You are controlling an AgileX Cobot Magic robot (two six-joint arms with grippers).
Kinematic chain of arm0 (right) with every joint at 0, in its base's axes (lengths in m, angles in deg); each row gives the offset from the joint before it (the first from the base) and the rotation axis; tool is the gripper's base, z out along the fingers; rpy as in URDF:
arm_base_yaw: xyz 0 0 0.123 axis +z
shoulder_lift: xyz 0 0 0 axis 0.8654 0.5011 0
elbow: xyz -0.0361 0.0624 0.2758 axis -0.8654 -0.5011 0
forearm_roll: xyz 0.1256 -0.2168 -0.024 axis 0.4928 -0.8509 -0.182
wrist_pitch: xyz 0 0 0 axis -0.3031 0.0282 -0.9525
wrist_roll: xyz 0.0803 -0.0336 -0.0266 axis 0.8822 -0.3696 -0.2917
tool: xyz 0 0 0 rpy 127.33 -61.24 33.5
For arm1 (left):
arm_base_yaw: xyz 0 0 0.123 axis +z
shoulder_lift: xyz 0 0 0 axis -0.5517 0.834 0
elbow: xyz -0.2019 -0.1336 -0.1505 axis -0.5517 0.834 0
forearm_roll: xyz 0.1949 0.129 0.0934 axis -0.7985 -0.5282 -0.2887
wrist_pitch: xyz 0 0 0 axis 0.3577 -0.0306 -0.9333
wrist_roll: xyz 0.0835 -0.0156 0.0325 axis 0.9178 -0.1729 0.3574
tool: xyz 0 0 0 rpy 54.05 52.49 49.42
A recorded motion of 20 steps. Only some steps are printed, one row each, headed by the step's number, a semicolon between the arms.
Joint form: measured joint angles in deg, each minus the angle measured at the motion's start. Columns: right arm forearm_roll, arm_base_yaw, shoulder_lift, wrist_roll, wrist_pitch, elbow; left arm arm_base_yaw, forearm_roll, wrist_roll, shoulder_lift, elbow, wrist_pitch.
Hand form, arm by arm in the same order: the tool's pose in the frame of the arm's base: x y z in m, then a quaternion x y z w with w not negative. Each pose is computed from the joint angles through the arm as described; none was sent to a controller.
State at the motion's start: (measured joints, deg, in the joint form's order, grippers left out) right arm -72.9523 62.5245 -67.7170 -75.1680 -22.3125 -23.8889; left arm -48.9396 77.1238 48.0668 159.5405 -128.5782 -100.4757
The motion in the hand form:
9: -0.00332 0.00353 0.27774 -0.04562 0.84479 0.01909 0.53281; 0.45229 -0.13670 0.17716 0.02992 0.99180 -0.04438 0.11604
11: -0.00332 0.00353 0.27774 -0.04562 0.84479 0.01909 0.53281; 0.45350 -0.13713 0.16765 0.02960 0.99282 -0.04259 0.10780
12: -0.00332 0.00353 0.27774 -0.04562 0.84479 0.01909 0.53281; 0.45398 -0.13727 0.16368 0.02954 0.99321 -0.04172 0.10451
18: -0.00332 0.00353 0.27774 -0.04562 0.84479 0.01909 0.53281; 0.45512 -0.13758 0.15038 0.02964 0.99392 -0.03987 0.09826
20: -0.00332 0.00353 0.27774 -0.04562 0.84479 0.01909 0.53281; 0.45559 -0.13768 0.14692 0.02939 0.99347 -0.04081 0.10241
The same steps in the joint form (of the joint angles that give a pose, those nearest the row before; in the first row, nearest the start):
9: 0.00 0.00 0.00 0.00 0.00 0.00; -1.07 1.78 -0.17 8.28 -4.64 0.61
11: 0.00 0.00 0.00 0.00 0.00 0.00; -1.07 1.83 -0.17 9.44 -4.64 0.80
12: 0.00 0.00 0.00 0.00 0.00 0.00; -1.07 1.83 -0.17 9.92 -4.64 0.90
18: 0.00 0.00 0.00 0.00 0.00 0.00; -1.07 1.83 -0.12 11.29 -4.13 2.02
20: 0.00 0.00 0.00 0.00 0.00 0.00; -1.07 1.83 -0.12 11.48 -3.61 3.21

